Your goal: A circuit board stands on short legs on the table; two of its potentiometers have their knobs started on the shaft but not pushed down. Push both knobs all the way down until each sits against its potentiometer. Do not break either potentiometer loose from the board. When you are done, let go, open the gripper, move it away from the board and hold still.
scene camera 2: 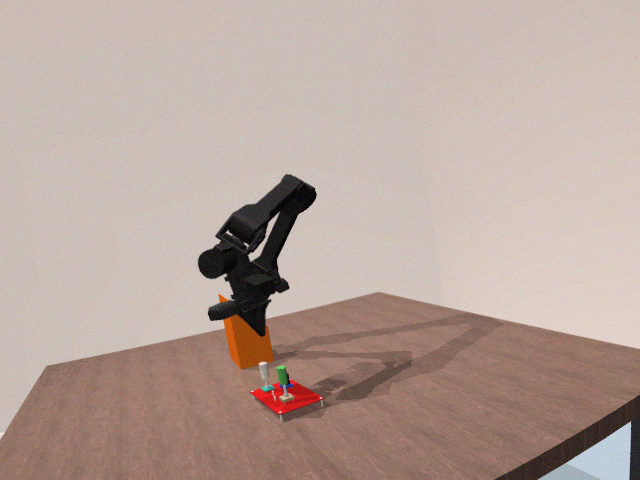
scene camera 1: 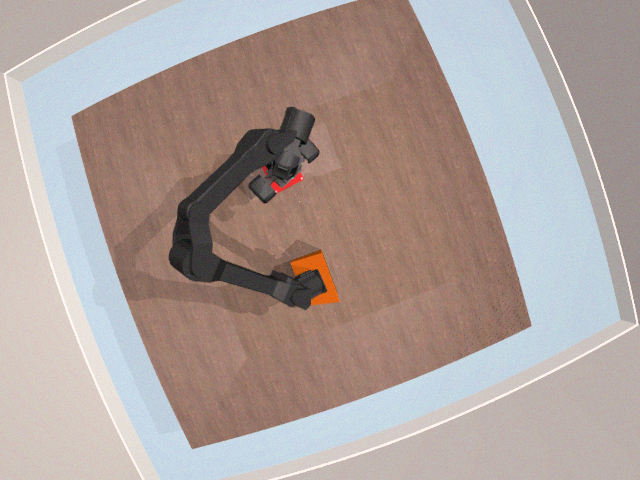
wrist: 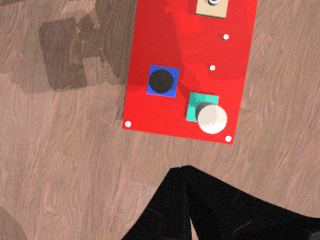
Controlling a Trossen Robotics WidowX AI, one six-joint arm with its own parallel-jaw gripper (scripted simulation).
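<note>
A white knob (wrist: pixel 211 118) is visible. My gripper (scene camera 2: pixel 262 336), (scene camera 1: pixel 283 175), (wrist: pixel 181 176) is shut and holds nothing.
</note>
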